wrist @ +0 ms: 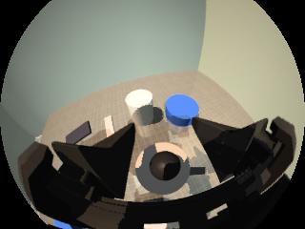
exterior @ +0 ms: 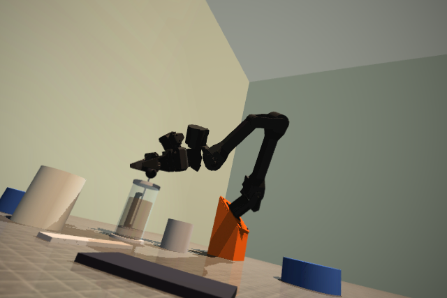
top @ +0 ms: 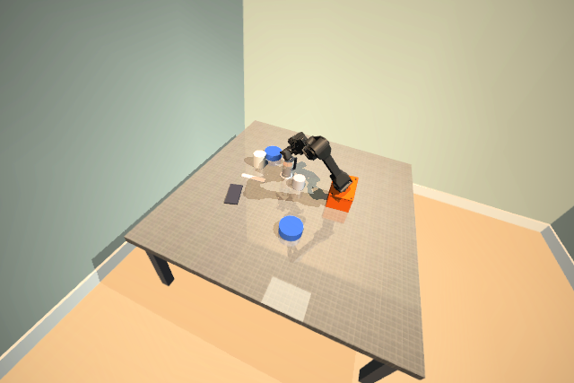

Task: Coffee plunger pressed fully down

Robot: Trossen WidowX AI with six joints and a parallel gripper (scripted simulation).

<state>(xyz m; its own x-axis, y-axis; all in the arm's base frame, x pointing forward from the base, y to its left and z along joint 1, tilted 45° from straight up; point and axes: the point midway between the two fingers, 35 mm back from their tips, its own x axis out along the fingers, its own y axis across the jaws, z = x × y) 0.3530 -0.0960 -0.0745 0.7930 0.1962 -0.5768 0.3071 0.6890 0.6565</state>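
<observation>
Now: the coffee press 5 cm behind my gripper tip and 9 cm below it. The rest, counted from my gripper tip: white mug 15 cm ahead, 13 cm below; then small grey cup 14 cm behind, 9 cm to the left, 14 cm below.
</observation>
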